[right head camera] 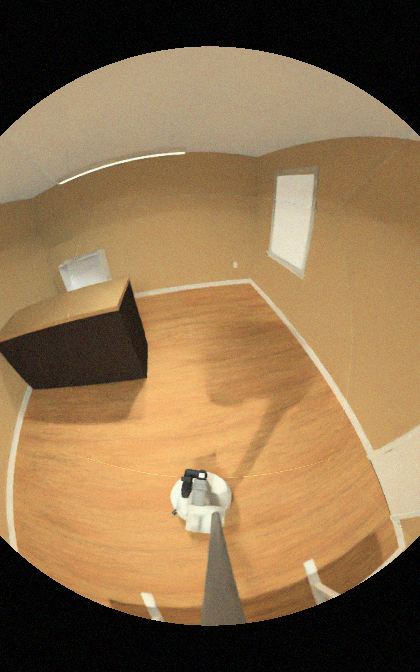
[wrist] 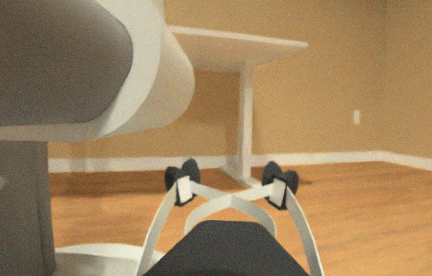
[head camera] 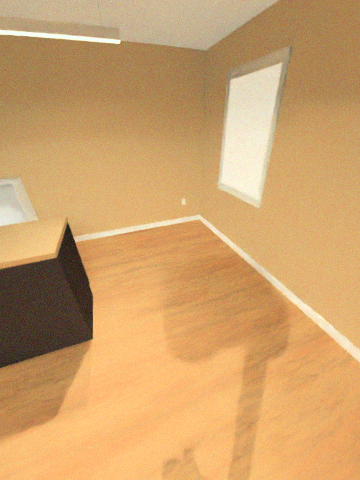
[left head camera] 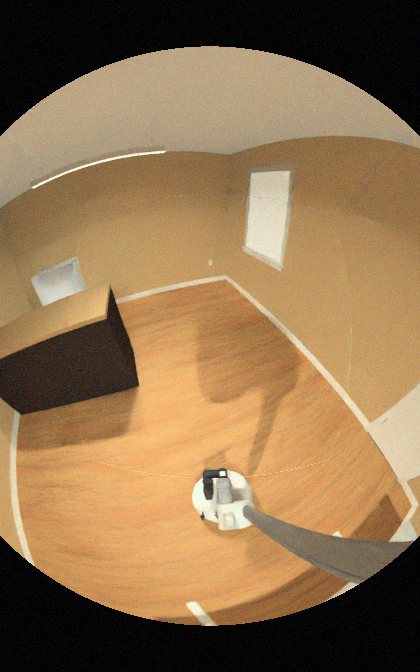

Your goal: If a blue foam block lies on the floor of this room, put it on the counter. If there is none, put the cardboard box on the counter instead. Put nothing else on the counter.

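Observation:
The counter (head camera: 31, 240) (left head camera: 75, 315) (right head camera: 75, 305) has a light wooden top and dark sides and stands at the left in the three head views. No thing shows on the visible part of its top. My gripper (wrist: 231, 175) is open in the wrist view, its two dark fingertips apart with nothing between them. It is away from the counter. No blue foam block and no cardboard box shows in these views; the floor behind the counter is hidden.
A white table (wrist: 245, 115) stands beyond the fingers in the wrist view. Its feet show at the bottom of the right head view. A window (head camera: 252, 132) is in the right wall. A white door (left head camera: 400, 440) (right head camera: 402, 480) is at the right edge.

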